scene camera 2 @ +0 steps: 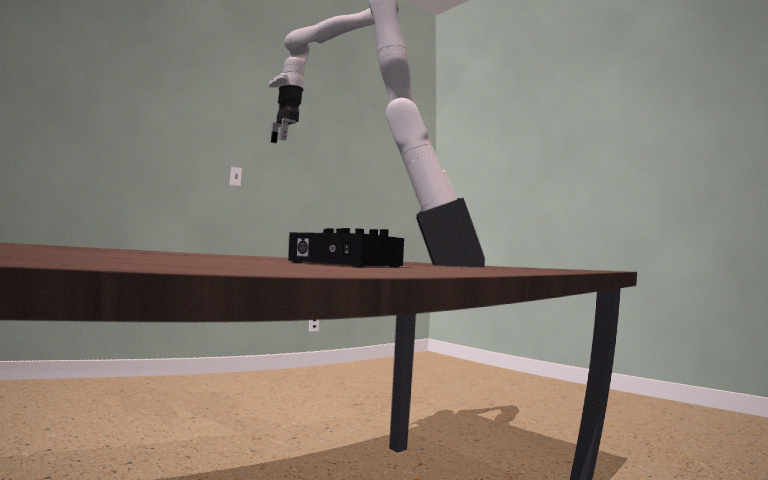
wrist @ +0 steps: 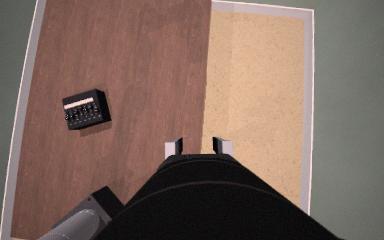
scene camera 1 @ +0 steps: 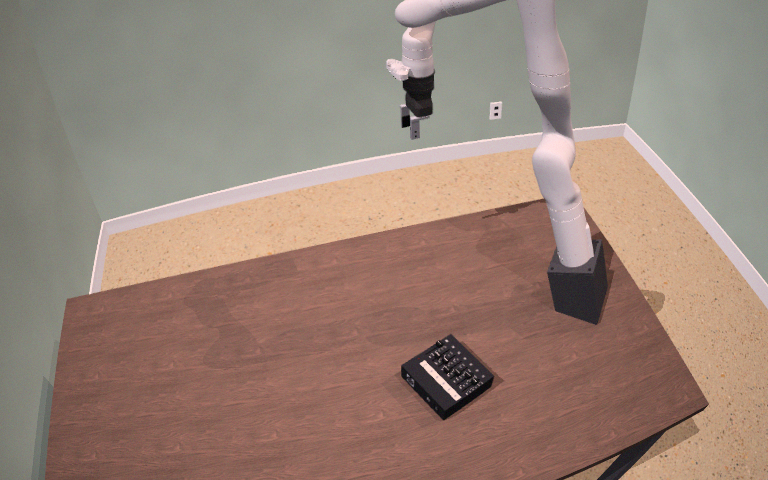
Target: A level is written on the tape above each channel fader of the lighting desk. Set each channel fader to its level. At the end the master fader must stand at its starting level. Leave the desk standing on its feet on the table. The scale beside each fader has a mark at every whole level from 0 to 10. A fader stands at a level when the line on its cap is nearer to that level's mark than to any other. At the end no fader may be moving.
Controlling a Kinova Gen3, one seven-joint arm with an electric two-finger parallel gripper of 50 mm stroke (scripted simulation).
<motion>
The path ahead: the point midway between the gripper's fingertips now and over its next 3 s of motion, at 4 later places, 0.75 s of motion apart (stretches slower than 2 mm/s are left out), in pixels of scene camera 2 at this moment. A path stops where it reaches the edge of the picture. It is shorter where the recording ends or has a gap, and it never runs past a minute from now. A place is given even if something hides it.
My gripper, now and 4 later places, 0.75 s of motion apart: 278, 141; 276, 153; 286, 171; 337, 171; 351, 171
</motion>
